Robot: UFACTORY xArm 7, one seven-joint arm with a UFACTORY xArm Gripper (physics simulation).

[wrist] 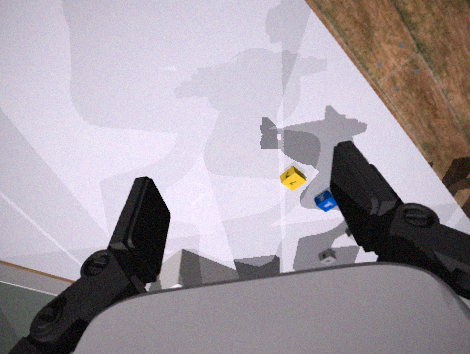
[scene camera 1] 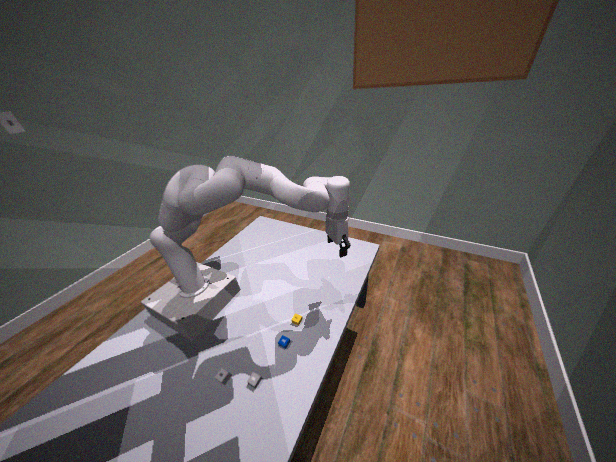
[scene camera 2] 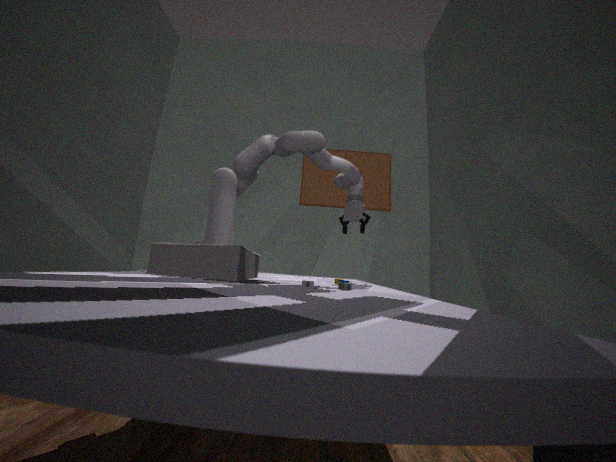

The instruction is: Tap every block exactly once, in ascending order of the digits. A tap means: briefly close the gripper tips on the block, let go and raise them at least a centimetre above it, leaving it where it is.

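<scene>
A yellow block (scene camera 1: pixel 296 319) (scene camera 2: pixel 338 281) (wrist: pixel 293 178) lies on the table; its dark marks are hard to read. A blue block (scene camera 1: pixel 284 341) (scene camera 2: pixel 345 281) (wrist: pixel 326 200) with a pale mark lies close beside it, partly behind the right finger in the wrist view. Two grey blocks lie nearer scene camera 1: one (scene camera 1: pixel 222 376) (scene camera 2: pixel 307 283) (wrist: pixel 328 257) on the base side, one (scene camera 1: pixel 254 380) (scene camera 2: pixel 345 286) towards the table's long edge. Their digits are unreadable. My gripper (scene camera 1: pixel 336 248) (scene camera 2: pixel 353 232) (wrist: pixel 244 180) is open and empty, high above the table, apart from all blocks.
The white table (scene camera 1: pixel 320 250) (wrist: pixel 150 40) carries the robot's base box (scene camera 1: pixel 200 310) (scene camera 2: pixel 195 260) at its other side. Shadows of the arm fall across the table and the blocks. Wooden floor (scene camera 1: pixel 440 350) (wrist: pixel 430 60) lies beyond the table's edge. A brown board (scene camera 1: pixel 445 40) (scene camera 2: pixel 320 180) hangs on the wall.
</scene>
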